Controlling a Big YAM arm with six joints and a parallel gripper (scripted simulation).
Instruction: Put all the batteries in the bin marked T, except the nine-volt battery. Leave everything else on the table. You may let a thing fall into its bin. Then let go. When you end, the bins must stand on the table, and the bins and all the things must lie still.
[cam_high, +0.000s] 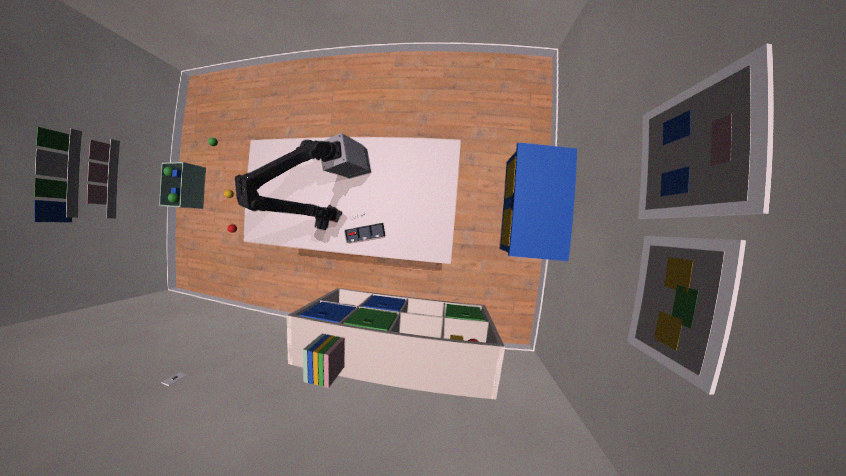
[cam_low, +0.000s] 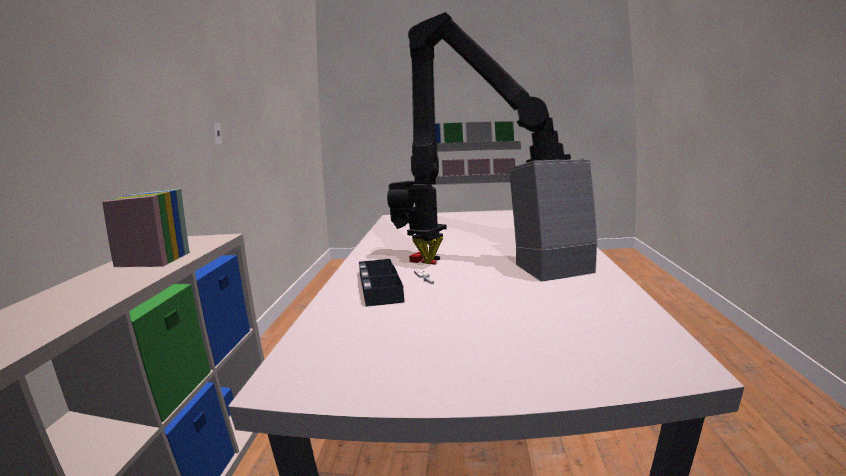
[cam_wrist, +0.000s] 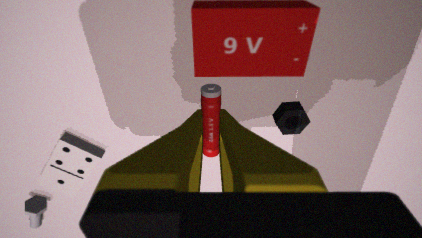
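My hand is 30 mm past the black nut, 40 mm to the left of it and 10 mm above it. The rest, counted from my hand: red nine-volt battery 20 mm ahead, 50 mm to the right; then grey bolt 20 mm ahead, 150 mm to the left; then white domino 30 mm ahead, 90 mm to the left.
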